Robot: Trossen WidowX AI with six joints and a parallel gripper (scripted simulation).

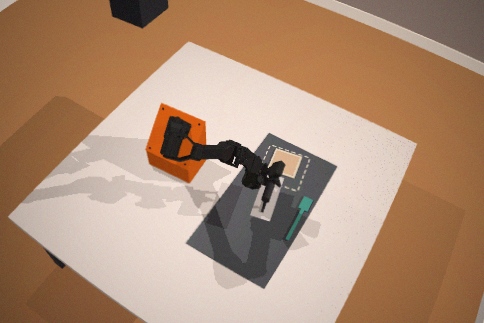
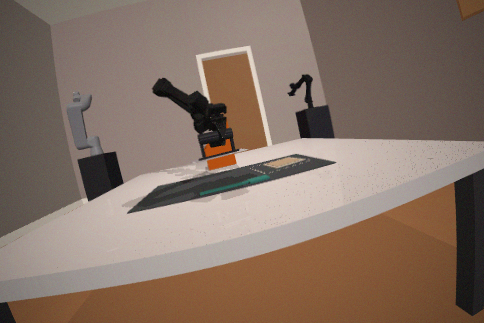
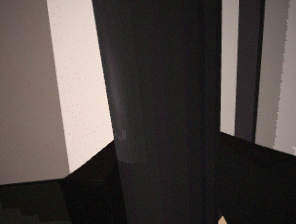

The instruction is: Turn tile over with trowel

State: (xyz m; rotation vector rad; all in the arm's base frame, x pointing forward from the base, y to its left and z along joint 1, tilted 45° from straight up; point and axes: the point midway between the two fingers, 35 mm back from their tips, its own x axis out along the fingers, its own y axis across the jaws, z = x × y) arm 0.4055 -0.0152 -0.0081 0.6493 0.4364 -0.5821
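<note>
The grey mat lies 3 cm behind my gripper tip and 15 cm below it. Also, from my gripper tip: cream tile 6 cm behind, 21 cm to the left, 13 cm below; teal trowel 11 cm ahead, 2 cm to the left, 13 cm below.
</note>
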